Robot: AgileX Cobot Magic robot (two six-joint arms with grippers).
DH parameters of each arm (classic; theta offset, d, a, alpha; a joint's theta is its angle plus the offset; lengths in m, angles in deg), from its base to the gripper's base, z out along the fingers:
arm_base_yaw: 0 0.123 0 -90
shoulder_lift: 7.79 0 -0.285 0
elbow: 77.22 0 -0.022 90
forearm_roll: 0 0.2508 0 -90
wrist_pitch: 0 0 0.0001 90
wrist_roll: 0 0.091 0 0
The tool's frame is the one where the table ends.
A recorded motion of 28 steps. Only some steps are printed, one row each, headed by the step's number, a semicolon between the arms.
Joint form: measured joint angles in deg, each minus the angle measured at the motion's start. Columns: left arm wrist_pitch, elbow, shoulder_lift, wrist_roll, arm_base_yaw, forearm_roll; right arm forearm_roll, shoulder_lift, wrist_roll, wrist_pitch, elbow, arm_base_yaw.
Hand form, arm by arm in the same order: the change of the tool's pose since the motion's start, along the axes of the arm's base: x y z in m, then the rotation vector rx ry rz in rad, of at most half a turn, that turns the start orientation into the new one. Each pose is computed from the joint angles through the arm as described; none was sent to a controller.
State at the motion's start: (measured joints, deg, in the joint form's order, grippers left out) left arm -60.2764 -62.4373 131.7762 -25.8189 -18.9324 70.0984; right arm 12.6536 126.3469 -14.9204 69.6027 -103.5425 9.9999
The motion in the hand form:
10: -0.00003 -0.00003 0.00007 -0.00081 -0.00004 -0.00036; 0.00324 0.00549 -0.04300 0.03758 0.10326 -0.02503
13: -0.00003 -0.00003 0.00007 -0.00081 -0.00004 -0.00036; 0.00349 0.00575 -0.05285 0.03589 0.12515 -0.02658
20: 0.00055 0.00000 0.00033 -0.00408 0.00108 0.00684; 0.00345 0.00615 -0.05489 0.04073 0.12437 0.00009
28: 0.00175 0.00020 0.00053 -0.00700 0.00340 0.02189; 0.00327 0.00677 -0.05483 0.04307 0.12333 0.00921
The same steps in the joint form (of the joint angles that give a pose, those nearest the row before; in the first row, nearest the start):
10: -0.05 0.00 0.00 0.00 0.00 0.00; 3.39 5.52 0.18 -0.28 0.16 0.00
13: -0.05 0.00 0.00 0.00 0.00 0.00; 3.54 6.78 0.18 -0.28 0.16 0.00
20: -0.05 0.00 0.00 0.00 0.00 -0.46; 3.81 7.05 -1.50 -0.25 0.16 0.00
28: 0.15 0.00 0.00 0.00 0.00 -1.32; 3.94 7.05 -2.01 -0.21 0.16 0.06

